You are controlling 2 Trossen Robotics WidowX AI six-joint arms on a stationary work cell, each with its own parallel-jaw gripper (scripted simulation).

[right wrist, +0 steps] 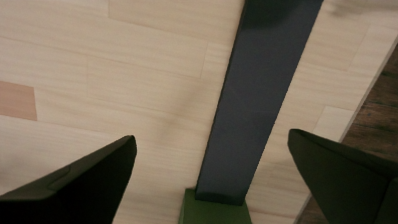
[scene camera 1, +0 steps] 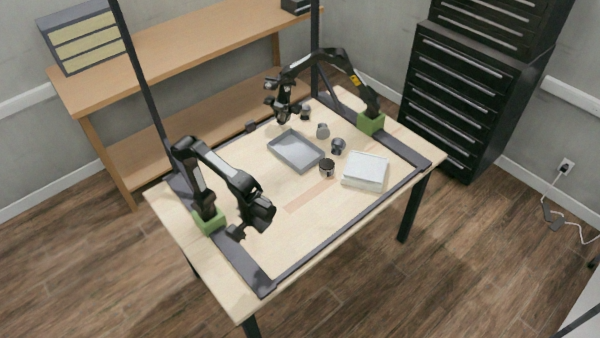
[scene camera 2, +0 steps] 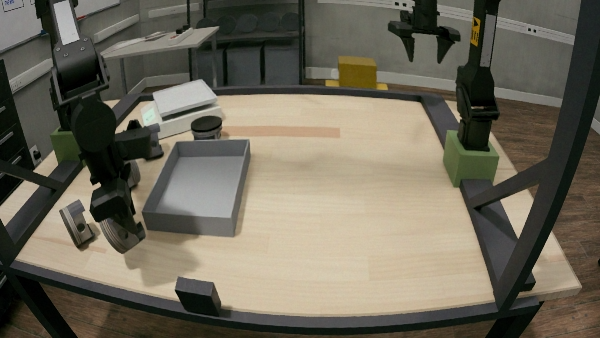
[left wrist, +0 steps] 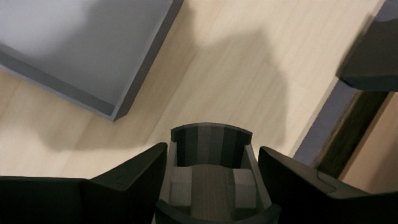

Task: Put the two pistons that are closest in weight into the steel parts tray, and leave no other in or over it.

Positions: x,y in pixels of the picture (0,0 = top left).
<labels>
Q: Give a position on a steel parts tray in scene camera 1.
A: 300,154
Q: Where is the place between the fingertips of my left gripper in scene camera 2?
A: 134,223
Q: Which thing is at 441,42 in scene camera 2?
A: My right gripper.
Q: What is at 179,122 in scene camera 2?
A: A white scale.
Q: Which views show the steel parts tray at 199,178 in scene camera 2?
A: Scene camera 1, scene camera 2 and the left wrist view only.
</labels>
